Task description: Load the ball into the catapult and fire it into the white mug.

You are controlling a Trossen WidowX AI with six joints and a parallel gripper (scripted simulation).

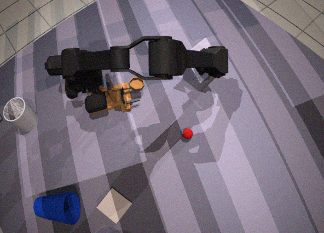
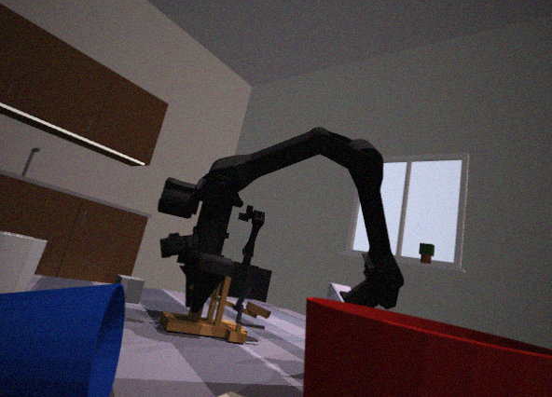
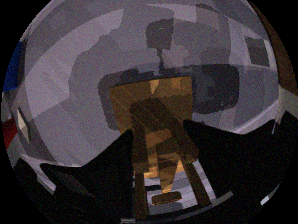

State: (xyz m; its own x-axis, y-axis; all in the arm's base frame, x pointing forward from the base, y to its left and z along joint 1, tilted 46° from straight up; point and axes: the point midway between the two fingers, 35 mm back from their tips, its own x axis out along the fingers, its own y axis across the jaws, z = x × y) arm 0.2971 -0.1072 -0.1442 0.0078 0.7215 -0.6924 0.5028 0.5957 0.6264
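Right now the red ball is 11 cm behind my gripper tip, 29 cm to the left of it and 2 cm below it. The rest, counted from my gripper tip: white mug 25 cm ahead, 15 cm to the right; then wooden catapult 5 cm behind, 5 cm to the left, 2 cm above; then grey block 3 cm behind, 24 cm to the right, 1 cm below.
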